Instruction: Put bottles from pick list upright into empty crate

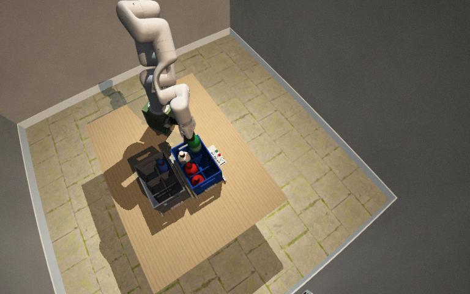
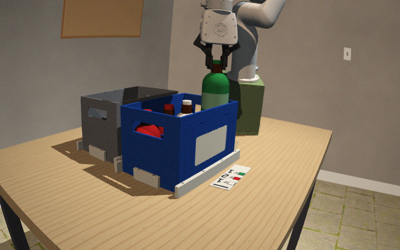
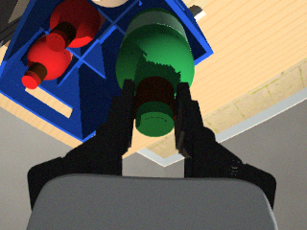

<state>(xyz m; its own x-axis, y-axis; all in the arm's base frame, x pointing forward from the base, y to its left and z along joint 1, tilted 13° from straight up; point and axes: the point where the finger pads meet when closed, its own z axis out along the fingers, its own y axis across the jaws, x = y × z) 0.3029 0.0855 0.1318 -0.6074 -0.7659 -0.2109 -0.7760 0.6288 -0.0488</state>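
Now: hand 7 cm above the green-label bottle. The rest, counted from my hand: red bottle: 20 cm below, 10 cm ahead, 7 cm to the right; white-label bottle: 20 cm below, 9 cm to the right, 1 cm ahead; blue crate: 20 cm below, 9 cm ahead, 3 cm to the right.
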